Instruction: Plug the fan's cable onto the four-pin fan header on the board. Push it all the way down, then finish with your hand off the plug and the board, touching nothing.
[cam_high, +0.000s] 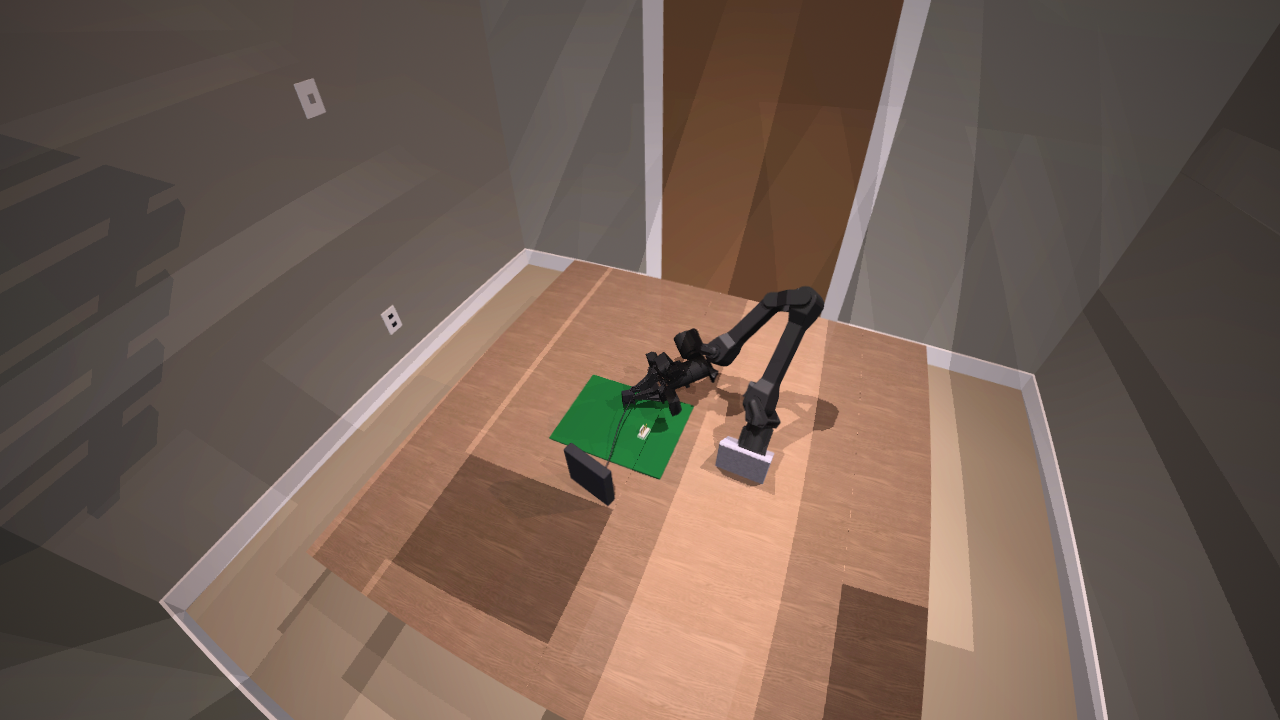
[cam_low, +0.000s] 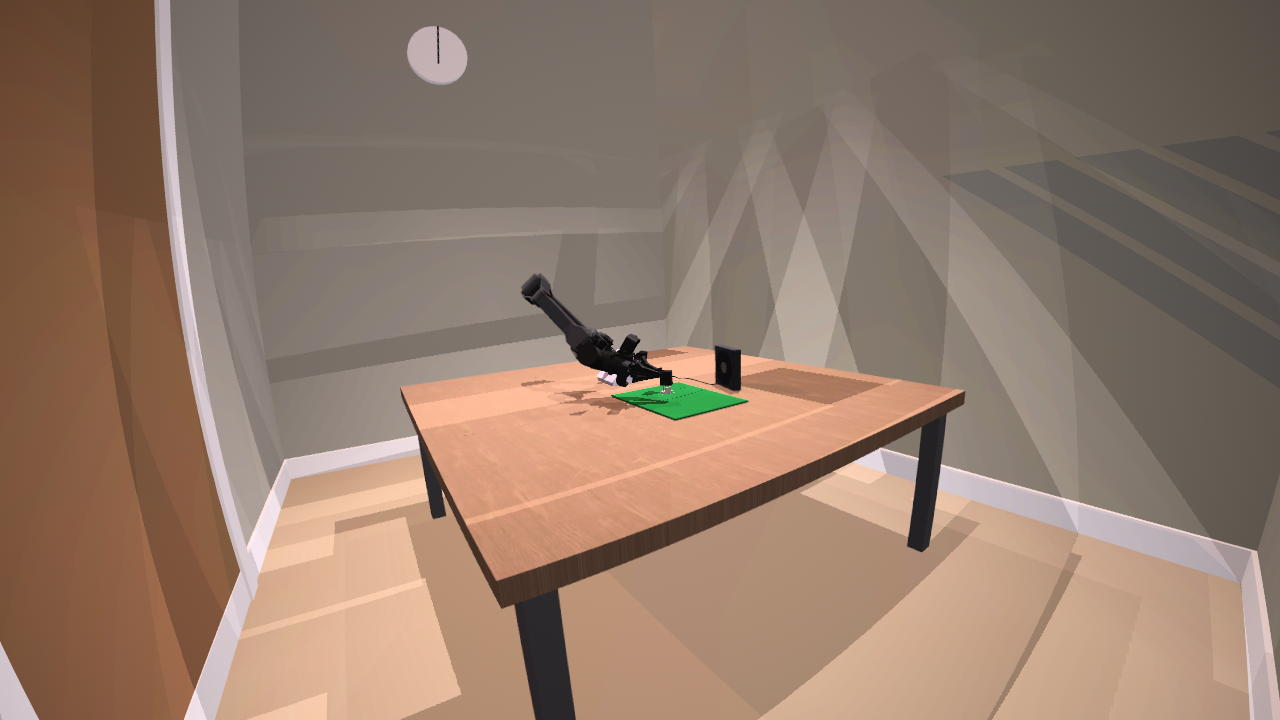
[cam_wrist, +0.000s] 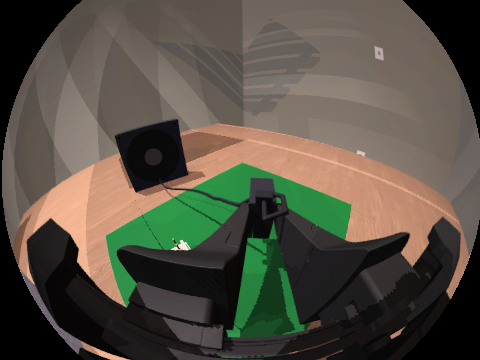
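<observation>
Now: gripper tip 10 mm short of the green board, 40 mm to the right of it and 90 mm above it. From my gripper tip the other things lie so: black fan (20 mm behind, 230 mm to the left, 10 mm below); black plug (10 mm ahead, 10 mm to the left, 10 mm below).
</observation>
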